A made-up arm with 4 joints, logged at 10 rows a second.
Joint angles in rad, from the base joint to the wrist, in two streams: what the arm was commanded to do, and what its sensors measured. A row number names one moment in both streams.
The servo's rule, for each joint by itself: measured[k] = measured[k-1] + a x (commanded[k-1-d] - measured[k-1]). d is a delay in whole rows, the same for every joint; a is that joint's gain. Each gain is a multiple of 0.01, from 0.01 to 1. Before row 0 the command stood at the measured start. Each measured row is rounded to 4 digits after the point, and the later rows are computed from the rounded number. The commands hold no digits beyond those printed.
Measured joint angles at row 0:
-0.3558 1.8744 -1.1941 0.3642
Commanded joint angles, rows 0 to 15:
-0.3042 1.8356 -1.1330 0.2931
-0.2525 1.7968 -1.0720 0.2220
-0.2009 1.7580 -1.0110 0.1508
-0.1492 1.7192 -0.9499 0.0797
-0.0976 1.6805 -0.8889 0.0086
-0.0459 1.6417 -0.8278 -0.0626
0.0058 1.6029 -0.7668 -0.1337
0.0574 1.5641 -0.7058 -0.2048
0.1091 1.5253 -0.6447 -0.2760
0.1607 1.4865 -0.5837 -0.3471
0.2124 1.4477 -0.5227 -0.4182
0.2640 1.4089 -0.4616 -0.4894
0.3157 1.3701 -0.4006 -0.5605
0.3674 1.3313 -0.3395 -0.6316
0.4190 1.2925 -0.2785 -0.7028
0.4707 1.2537 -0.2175 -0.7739
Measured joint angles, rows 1 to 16:
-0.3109 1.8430 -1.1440 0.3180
-0.2601 1.8056 -1.0850 0.2556
-0.2086 1.7670 -1.0243 0.1875
-0.1569 1.7283 -0.9633 0.1174
-0.1053 1.6896 -0.9023 0.0467
-0.0536 1.6508 -0.8412 -0.0243
-0.0019 1.6120 -0.7802 -0.0954
0.0497 1.5732 -0.7192 -0.1665
0.1014 1.5344 -0.6581 -0.2377
0.1530 1.4956 -0.5971 -0.3088
0.2047 1.4568 -0.5361 -0.3799
0.2563 1.4180 -0.4750 -0.4511
0.3080 1.3792 -0.4140 -0.5222
0.3597 1.3404 -0.3529 -0.5933
0.4113 1.3016 -0.2919 -0.6645
0.4630 1.2628 -0.2309 -0.7356
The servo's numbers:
d 0
a 0.87 0.81 0.82 0.65

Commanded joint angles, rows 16 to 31:
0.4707 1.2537 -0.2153 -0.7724
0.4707 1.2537 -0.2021 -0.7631
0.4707 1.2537 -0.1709 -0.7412
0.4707 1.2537 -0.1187 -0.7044
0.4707 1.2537 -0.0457 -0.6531
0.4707 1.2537 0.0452 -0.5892
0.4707 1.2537 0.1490 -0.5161
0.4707 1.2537 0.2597 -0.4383
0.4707 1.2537 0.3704 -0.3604
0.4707 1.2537 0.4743 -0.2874
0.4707 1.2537 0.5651 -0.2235
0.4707 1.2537 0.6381 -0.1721
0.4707 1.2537 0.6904 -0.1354
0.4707 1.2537 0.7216 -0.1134
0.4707 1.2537 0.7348 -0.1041
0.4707 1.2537 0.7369 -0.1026
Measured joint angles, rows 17 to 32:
0.4697 1.2554 -0.2181 -0.7595
0.4706 1.2540 -0.2050 -0.7618
0.4707 1.2538 -0.1770 -0.7484
0.4707 1.2537 -0.1292 -0.7198
0.4707 1.2537 -0.0607 -0.6764
0.4707 1.2537 0.0261 -0.6197
0.4707 1.2537 0.1269 -0.5524
0.4707 1.2537 0.2358 -0.4782
0.4707 1.2537 0.3462 -0.4016
0.4707 1.2537 0.4512 -0.3274
0.4707 1.2537 0.5446 -0.2599
0.4707 1.2537 0.6213 -0.2028
0.4707 1.2537 0.6780 -0.1590
0.4707 1.2537 0.7138 -0.1294
0.4707 1.2537 0.7310 -0.1130
0.4707 1.2537 0.7358 -0.1062

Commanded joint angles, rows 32 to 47:
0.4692 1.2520 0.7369 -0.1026
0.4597 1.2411 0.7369 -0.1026
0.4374 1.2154 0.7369 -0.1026
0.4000 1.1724 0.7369 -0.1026
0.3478 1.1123 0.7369 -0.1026
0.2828 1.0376 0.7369 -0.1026
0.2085 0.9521 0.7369 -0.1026
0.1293 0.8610 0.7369 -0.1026
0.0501 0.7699 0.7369 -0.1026
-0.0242 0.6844 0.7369 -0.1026
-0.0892 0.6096 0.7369 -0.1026
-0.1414 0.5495 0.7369 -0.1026
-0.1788 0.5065 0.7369 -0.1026
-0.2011 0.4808 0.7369 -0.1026
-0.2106 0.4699 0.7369 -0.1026
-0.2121 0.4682 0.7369 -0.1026
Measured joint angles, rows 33 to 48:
0.4694 1.2523 0.7367 -0.1039
0.4610 1.2432 0.7369 -0.1031
0.4405 1.2207 0.7369 -0.1028
0.4053 1.1816 0.7369 -0.1027
0.3553 1.1255 0.7369 -0.1026
0.2922 1.0543 0.7369 -0.1026
0.2194 0.9715 0.7369 -0.1026
0.1410 0.8820 0.7369 -0.1026
0.0619 0.7912 0.7369 -0.1026
-0.0130 0.7047 0.7369 -0.1026
-0.0793 0.6277 0.7369 -0.1026
-0.1333 0.5644 0.7369 -0.1026
-0.1729 0.5175 0.7369 -0.1026
-0.1974 0.4878 0.7369 -0.1026
-0.2089 0.4733 0.7369 -0.1026
-0.2117 0.4692 0.7369 -0.1026

